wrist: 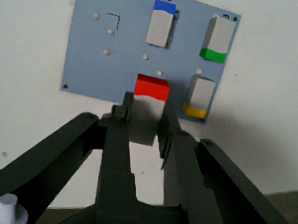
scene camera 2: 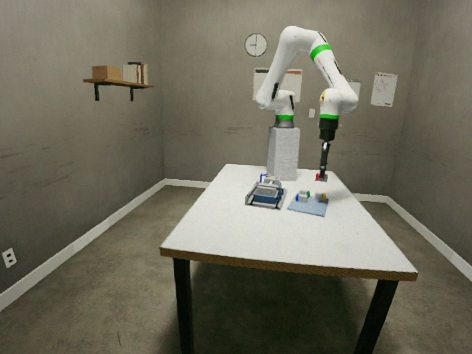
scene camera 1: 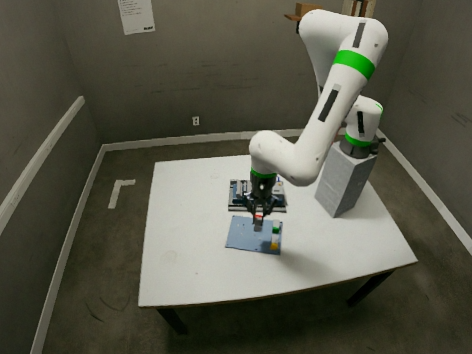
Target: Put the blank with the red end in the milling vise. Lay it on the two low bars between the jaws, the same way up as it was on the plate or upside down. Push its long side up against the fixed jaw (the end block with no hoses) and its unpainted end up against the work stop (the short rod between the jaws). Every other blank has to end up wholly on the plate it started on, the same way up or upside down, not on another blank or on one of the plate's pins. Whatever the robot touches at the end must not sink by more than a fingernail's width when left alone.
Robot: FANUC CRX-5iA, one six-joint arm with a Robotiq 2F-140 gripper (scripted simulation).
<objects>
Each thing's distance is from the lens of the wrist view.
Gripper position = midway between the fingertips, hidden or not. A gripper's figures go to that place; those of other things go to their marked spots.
my gripper (wrist: pixel 145 109): 0.22 m
red-ended blank (wrist: pixel 150 94): 0.20 m
green-ended blank (wrist: pixel 219 32): 0.35 m
yellow-ended blank (wrist: pixel 200 90): 0.35 m
The marked spots on the red-ended blank and the yellow-ended blank are 0.16 m apart.
</objects>
